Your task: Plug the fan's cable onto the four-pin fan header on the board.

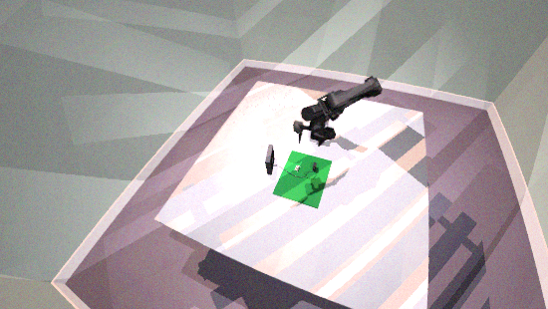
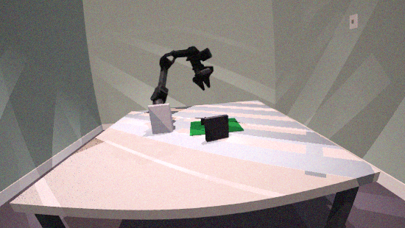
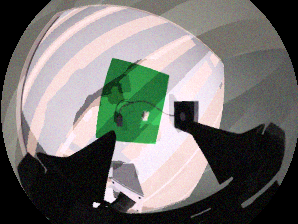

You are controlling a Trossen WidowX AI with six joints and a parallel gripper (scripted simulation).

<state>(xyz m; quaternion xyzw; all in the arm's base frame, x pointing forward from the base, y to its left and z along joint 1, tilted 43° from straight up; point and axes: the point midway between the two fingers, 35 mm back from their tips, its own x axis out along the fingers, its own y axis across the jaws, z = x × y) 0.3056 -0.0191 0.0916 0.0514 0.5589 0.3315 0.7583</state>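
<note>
The dark plug is 4 cm behind my gripper tip, 3 cm to the left of it and 21 cm below it. From my gripper tip the other things lie so: green board (3 cm ahead, 25 cm below); then black fan (4 cm ahead, 19 cm to the right, 17 cm below).
</note>
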